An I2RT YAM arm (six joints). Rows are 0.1 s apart.
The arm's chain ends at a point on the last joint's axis. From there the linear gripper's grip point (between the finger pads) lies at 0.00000 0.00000 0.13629 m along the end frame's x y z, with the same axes.
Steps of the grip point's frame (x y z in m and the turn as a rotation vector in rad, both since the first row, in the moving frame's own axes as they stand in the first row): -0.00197, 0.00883, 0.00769, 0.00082, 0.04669, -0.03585; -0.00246, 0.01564, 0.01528, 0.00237, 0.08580, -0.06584; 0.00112, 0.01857, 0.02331, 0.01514, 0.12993, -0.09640; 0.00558, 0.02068, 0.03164, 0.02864, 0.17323, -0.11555; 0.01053, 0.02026, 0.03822, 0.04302, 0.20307, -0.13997; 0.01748, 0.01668, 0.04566, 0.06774, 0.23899, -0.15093; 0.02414, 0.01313, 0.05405, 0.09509, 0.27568, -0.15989
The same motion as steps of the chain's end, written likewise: -0.00833, 0.00906, 0.00784, 0.00082, 0.04669, -0.03585; -0.01412, 0.01635, 0.01578, 0.00237, 0.08580, -0.06584; -0.01641, 0.02148, 0.02447, 0.01514, 0.12993, -0.09640; -0.01763, 0.02591, 0.03373, 0.02864, 0.17323, -0.11555; -0.01645, 0.02799, 0.04114, 0.04302, 0.20307, -0.13997; -0.01394, 0.02822, 0.04984, 0.06774, 0.23899, -0.15093; -0.01172, 0.02883, 0.05979, 0.09509, 0.27568, -0.15989
